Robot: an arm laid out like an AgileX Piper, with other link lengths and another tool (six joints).
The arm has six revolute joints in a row. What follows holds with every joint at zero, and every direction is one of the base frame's.
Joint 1 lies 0.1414 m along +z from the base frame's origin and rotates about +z.
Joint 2 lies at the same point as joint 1 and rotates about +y.
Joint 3 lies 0.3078 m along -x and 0.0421 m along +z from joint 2 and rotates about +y.
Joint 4 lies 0.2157 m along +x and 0.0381 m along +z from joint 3 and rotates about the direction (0.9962, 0, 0.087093).
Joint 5 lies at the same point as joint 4 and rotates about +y.
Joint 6 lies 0.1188 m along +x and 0.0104 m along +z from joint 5 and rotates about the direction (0.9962, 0, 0.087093).
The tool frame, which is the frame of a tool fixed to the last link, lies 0.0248 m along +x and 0.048 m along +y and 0.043 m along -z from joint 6; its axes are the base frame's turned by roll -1.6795, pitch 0.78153 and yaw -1.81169 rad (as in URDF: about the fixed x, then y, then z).
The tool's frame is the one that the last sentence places.
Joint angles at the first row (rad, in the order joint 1, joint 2, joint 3, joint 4, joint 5, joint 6):
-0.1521 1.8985 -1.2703 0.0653 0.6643 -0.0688
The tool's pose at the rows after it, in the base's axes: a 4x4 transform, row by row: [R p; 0 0 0 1], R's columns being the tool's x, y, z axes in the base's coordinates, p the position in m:
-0.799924, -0.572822, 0.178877, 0.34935; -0.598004, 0.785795, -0.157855, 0.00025; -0.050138, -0.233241, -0.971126, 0.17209; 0, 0, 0, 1
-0.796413, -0.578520, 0.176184, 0.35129; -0.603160, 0.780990, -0.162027, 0.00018; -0.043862, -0.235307, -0.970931, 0.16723; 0, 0, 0, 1
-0.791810, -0.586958, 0.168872, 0.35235; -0.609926, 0.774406, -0.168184, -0.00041; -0.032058, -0.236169, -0.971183, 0.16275; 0, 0, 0, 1
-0.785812, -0.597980, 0.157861, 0.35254; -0.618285, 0.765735, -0.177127, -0.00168; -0.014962, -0.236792, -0.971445, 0.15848; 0, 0, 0, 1
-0.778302, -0.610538, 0.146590, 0.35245; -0.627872, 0.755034, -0.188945, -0.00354; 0.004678, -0.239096, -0.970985, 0.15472; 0, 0, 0, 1
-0.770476, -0.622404, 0.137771, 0.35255; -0.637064, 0.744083, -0.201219, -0.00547; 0.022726, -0.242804, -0.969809, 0.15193; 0, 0, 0, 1
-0.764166, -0.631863, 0.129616, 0.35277; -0.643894, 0.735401, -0.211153, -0.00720; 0.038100, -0.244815, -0.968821, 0.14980; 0, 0, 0, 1
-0.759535, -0.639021, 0.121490, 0.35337; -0.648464, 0.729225, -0.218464, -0.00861; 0.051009, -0.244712, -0.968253, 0.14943; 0, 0, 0, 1
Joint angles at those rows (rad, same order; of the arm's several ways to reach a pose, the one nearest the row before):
-0.1497 1.9155 -1.2708 0.0621 0.6495 -0.0688
-0.1466 1.9298 -1.2726 0.0555 0.6399 -0.0688
-0.1442 1.9434 -1.2762 0.0448 0.6375 -0.0688
-0.1424 1.9562 -1.2804 0.0295 0.6404 -0.0688
-0.1411 1.9679 -1.2859 0.0103 0.6461 -0.0688
-0.1397 1.9776 -1.2929 -0.0089 0.6527 -0.0688
-0.1390 1.9862 -1.3003 -0.0244 0.6602 -0.0688
-0.1386 1.9928 -1.3125 -0.0358 0.6744 -0.0688

